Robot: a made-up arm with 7 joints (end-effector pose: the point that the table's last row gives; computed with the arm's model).
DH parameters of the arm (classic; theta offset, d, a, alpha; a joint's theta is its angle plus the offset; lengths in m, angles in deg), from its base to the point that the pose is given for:
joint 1: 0 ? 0 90
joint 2: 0 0.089 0 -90
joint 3: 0 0.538 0.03 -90
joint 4: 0 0.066 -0.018 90
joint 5: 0 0.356 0 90
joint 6: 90 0.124 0.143 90
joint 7: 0 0.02 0 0
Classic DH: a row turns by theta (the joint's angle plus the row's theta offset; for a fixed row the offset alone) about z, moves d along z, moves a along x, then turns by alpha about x.
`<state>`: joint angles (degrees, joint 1 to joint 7).
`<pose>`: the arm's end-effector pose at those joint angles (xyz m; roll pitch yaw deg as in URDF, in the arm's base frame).
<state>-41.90 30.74 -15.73 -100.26 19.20 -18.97 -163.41</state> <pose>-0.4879 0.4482 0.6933 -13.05 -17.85 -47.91</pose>
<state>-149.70 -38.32 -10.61 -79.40 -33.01 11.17 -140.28</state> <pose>0.0171 0.0492 1.1836 38.41 17.52 -131.72</pose>
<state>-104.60 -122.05 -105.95 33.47 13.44 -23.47 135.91</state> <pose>-0.6239 -0.6927 0.1071 -53.89 -49.11 -5.88</pose>
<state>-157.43 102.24 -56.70 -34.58 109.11 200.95 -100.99</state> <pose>0.7122 0.2933 0.4045 128.65 43.74 -114.12</pose>
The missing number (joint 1, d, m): 0.465
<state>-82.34 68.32 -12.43 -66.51 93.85 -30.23 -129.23</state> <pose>0.0301 0.8880 0.4719 -60.70 13.07 -106.87</pose>
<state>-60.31 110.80 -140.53 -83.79 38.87 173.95 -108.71</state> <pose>-0.2358 0.5480 0.3537 -85.17 -65.83 -117.71</pose>
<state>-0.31 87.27 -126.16 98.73 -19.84 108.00 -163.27</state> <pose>-0.6917 -0.3958 0.2677 119.70 9.50 -5.93</pose>
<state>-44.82 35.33 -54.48 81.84 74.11 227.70 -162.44</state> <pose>-0.2089 -0.1522 0.9846 122.36 -22.00 -164.30</pose>
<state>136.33 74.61 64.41 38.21 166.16 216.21 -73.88</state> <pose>0.4695 -0.6065 0.5417 -88.54 -37.53 53.62</pose>
